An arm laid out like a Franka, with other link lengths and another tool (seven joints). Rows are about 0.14 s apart.
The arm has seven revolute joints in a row. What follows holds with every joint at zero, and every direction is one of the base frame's.
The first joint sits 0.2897 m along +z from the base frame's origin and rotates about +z.
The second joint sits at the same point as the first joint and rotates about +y.
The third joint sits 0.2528 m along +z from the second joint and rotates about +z.
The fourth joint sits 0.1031 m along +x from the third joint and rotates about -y.
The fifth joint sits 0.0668 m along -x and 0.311 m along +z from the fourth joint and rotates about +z.
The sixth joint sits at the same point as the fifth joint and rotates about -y.
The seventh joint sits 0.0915 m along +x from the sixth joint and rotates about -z.
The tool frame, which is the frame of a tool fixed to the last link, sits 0.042 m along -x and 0.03 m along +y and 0.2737 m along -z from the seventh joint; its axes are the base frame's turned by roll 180, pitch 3 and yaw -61.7 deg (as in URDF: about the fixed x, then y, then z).
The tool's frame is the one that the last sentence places.
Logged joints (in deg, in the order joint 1, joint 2, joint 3, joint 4, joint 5, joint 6, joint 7), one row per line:
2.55 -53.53 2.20 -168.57 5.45 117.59 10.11
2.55 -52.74 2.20 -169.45 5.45 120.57 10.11
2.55 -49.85 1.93 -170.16 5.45 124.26 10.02
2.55 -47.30 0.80 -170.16 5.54 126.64 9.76
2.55 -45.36 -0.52 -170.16 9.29 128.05 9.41
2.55 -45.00 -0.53 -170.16 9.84 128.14 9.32
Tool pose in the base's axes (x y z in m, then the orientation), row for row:
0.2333 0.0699 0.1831 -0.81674 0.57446 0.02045 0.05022
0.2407 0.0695 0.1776 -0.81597 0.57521 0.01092 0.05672
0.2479 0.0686 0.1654 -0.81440 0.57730 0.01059 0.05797
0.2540 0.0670 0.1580 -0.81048 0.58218 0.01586 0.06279
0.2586 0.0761 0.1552 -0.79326 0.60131 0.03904 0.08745
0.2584 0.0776 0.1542 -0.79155 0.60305 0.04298 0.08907
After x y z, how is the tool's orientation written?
As a quaternion, x y z w.
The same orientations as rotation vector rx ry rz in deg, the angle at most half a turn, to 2 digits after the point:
-142.49 100.22 3.57
-141.80 99.96 1.90
-141.42 100.25 1.84
-140.33 100.80 2.75
-135.35 102.60 6.66
-134.93 102.79 7.33

